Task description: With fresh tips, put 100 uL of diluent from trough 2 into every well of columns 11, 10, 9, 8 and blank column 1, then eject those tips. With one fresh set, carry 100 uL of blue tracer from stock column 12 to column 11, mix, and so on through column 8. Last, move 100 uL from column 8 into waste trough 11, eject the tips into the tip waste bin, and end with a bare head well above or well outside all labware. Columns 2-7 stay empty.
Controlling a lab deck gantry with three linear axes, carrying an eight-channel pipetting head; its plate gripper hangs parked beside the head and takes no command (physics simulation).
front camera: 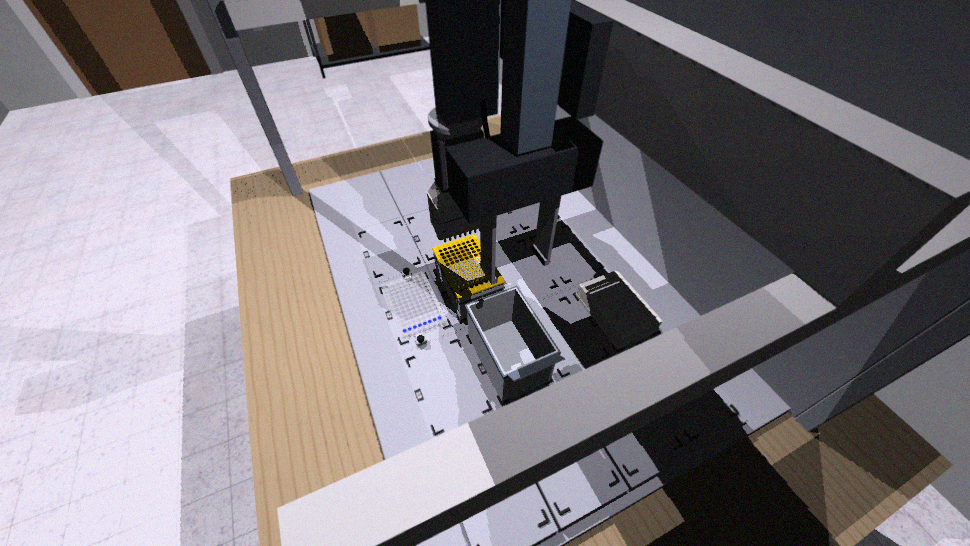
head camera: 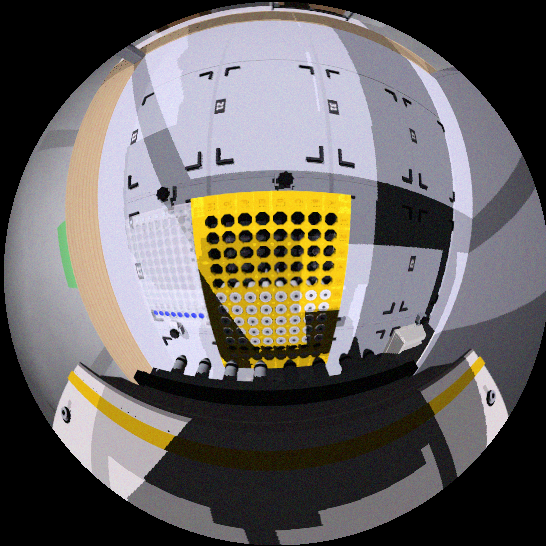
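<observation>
The pipetting head (front camera: pixel 453 211) hangs low above the far part of the yellow tip rack (front camera: pixel 438 253) (head camera: pixel 269 197). Its nozzles (front camera: pixel 458 235) (head camera: pixel 231 367) look like short stubs, and no long tips show on them. The rack has white tips in several middle rows, with dark empty holes at both ends. The clear well plate (front camera: pixel 412 297) (head camera: pixel 162 259) lies left of the rack, with one blue column (front camera: pixel 422 324) (head camera: pixel 178 314). The trough block (front camera: pixel 621 308) (head camera: pixel 408 340) stands right, mostly shadowed in the front view. The parked gripper (front camera: pixel 517 271) is open and empty.
A deep grey bin (front camera: pixel 539 364) stands in front of the tip rack in the front view. Black knobs (front camera: pixel 420 339) (head camera: pixel 162 193) stand by the plate. A green object (head camera: pixel 66 254) is beyond the wooden edge (front camera: pixel 291 339) (head camera: pixel 84 203). A grey beam (front camera: pixel 576 400) crosses the near side.
</observation>
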